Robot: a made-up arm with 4 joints. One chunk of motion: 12 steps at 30 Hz.
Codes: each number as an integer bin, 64 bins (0 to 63) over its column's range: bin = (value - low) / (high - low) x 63, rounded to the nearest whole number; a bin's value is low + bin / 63 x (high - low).
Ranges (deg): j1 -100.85..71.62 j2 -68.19..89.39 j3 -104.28..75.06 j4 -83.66..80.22
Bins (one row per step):
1: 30 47 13 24
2: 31 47 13 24
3: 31 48 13 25
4: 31 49 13 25
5: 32 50 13 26
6: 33 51 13 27
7: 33 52 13 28
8: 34 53 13 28
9: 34 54 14 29
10: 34 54 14 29
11: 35 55 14 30
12: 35 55 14 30
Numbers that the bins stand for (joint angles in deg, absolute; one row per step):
1: -18.72 49.37 -67.27 -21.23
2: -15.98 49.37 -67.27 -21.23
3: -15.98 51.87 -67.27 -18.63
4: -15.98 54.37 -67.27 -18.63
5: -13.25 56.87 -67.27 -16.03
6: -10.51 59.37 -67.27 -13.43
7: -10.51 61.88 -67.27 -10.82
8: -7.77 64.38 -67.27 -10.82
9: -7.77 66.88 -64.43 -8.22
10: -7.77 66.88 -64.43 -8.22
11: -5.03 69.38 -64.43 -5.62
12: -5.03 69.38 -64.43 -5.62

